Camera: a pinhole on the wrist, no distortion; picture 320 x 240 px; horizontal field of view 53.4 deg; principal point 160.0 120.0 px. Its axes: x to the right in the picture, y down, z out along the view. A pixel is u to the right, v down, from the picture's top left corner.
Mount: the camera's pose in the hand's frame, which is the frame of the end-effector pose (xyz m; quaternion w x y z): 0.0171 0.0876 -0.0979 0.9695 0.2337 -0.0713 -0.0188
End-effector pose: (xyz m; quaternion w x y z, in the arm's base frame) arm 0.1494 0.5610 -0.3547 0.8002 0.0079 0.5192 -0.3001
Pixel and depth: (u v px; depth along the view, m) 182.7 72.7 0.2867
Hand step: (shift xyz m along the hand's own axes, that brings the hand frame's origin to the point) -0.0050 -0.0809 0.1378
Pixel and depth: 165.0 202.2 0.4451
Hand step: -0.0411 -0.0110 0.3474
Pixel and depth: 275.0 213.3 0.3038
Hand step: 0.0813 0.0224 0.2245
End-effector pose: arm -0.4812 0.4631 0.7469 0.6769 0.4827 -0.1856 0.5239
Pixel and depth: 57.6 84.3 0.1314
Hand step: -0.0441 0.0182 0.0056
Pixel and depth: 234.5 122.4 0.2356
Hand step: 0.0370 -0.0208 0.1175
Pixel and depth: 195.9 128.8 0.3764
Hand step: 0.0038 -0.0757 0.2438
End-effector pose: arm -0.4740 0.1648 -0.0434 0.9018 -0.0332 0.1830 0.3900
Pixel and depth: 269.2 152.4 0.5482
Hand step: 0.1228 -0.1228 0.4347
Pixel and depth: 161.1 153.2 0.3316
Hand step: -0.0304 -0.0311 0.2100
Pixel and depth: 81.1 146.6 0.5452
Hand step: -0.1967 -0.1080 0.3855
